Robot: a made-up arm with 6 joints. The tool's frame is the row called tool.
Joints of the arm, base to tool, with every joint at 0 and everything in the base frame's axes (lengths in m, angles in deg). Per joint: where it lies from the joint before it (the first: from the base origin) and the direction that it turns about. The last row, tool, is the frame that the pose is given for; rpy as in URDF.
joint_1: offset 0.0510 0.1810 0.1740 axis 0 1 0
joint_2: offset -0.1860 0.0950 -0.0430 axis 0 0 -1
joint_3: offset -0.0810 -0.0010 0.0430 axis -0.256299 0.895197 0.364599
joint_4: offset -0.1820 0.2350 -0.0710 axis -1 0 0
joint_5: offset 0.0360 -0.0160 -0.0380 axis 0 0 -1
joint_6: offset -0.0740 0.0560 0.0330 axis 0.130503 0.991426 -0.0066
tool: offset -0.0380 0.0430 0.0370 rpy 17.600 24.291 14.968
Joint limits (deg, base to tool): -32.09..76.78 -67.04..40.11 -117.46..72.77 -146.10..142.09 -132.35..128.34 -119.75..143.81
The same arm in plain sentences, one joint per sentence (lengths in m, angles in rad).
The arm has six revolute joints in a row. What follows holds with every joint at zero, and every direction is one of the base frame's. Joint 1 is mounted 0.051 m along +x and 0.181 m along +y and 0.174 m along +z from the base frame's origin and rotates about +y, from -0.5601 to 1.3401 rad. Joint 2 is mounted 0.186 m along -x and 0.095 m along +y and 0.043 m along -z from joint 1 and rotates about -z, from -1.1701 to 0.7001 rad. Joint 3 is mounted 0.081 m along -x and 0.001 m along -y and 0.043 m along +z from joint 2 and rotates about the direction (-0.256299, 0.895197, 0.364599), from -2.0501 to 1.2701 rad. Joint 4 is mounted 0.182 m along -x and 0.235 m along +y and 0.071 m along -z from joint 3 and rotates about -x, from -2.5499 to 2.4799 rad. Joint 5 is mounted 0.036 m along +x and 0.016 m along -y and 0.038 m along -z from joint 4 and rotates about -z, from -2.3099 to 2.24 rad. Joint 6 is mounted 0.074 m along -x and 0.056 m along +y and 0.033 m along +z from joint 5 and rotates about the direction (0.130503, 0.991426, -0.0066), from -2.09 to 2.51 rad. The tool frame, which is the frame that the pose is given for, is mounted 0.038 m along -x and 0.043 m along +y and 0.037 m along +z from joint 6; its axes are the base frame's turned by roll 0.3072, pitch 0.424 and yaw 0.2612 rad (as in URDF: about the fixed x, then y, then z).
